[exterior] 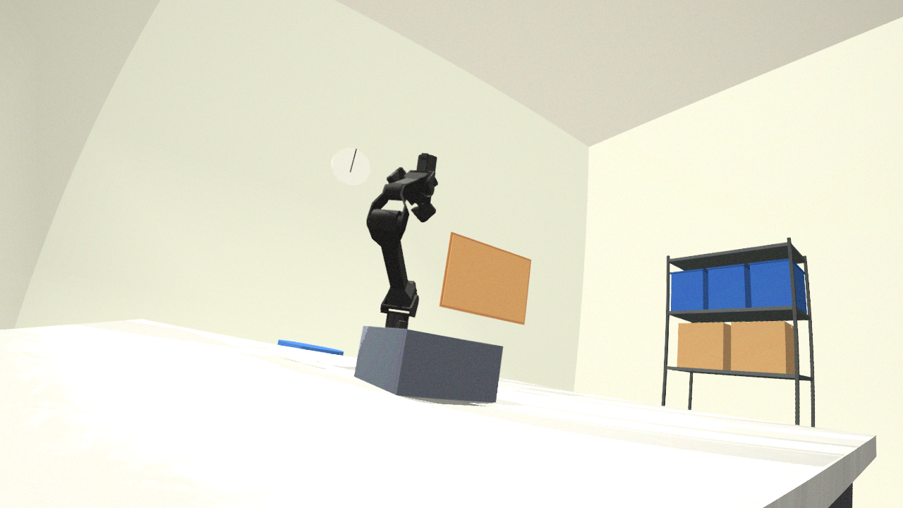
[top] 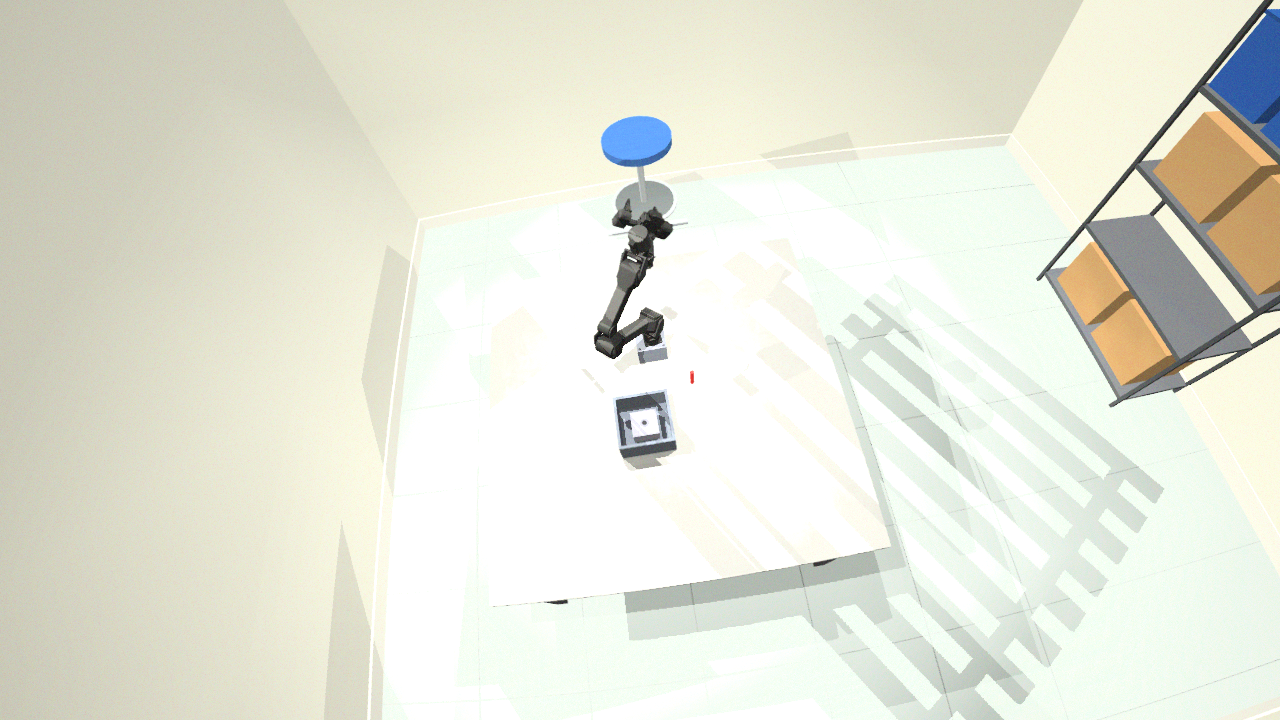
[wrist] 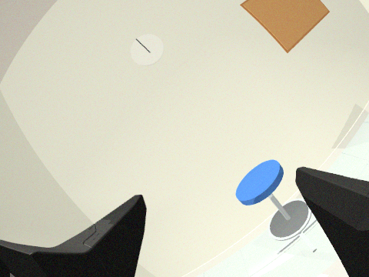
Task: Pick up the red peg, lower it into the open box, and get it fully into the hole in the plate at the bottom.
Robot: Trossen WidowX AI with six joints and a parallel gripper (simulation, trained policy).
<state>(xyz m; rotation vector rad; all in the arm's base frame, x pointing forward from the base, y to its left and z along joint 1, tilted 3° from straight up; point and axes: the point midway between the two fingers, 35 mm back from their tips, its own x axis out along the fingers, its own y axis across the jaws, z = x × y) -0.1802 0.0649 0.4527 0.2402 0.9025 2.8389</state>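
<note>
Now: gripper tip 37 cm short of the red peg, 5 cm to the right of it and 51 cm above it. Also, from my gripper tip: grey box: 51 cm ahead, 16 cm to the right, 53 cm below.
</note>
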